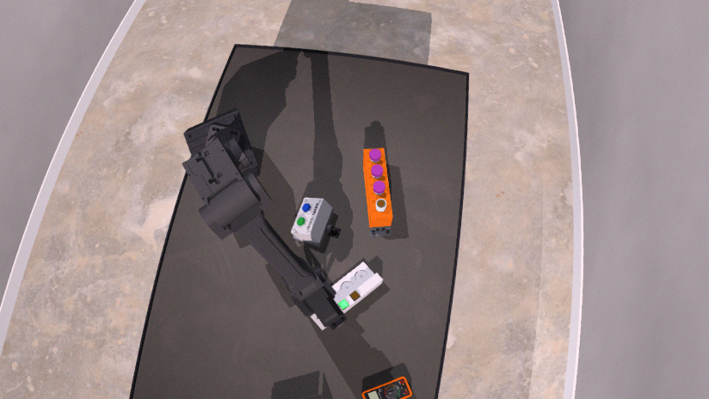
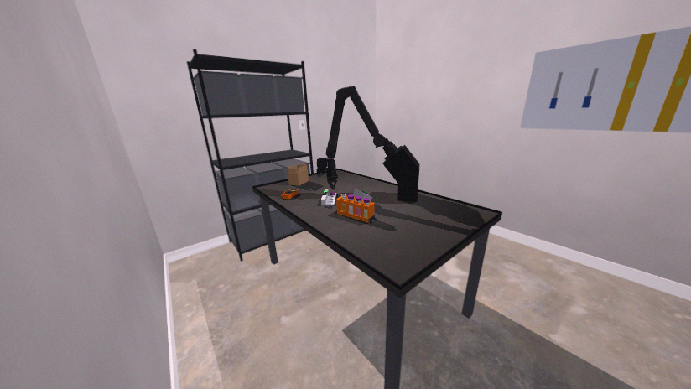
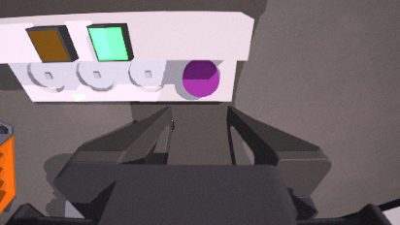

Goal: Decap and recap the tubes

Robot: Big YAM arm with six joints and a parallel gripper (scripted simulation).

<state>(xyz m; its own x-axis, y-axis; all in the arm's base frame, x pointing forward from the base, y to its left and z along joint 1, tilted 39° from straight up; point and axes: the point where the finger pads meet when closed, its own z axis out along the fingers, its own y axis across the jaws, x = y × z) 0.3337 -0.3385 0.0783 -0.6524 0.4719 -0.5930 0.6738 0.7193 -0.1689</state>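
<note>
My gripper is now 10 mm short of the cap, 10 mm to the left of it and 50 mm above it. Round my hand: green key (60 mm behind, 230 mm to the left); then blue key (50 mm behind, 270 mm to the left); then key housing (40 mm behind, 250 mm to the left, 10 mm below).
</note>
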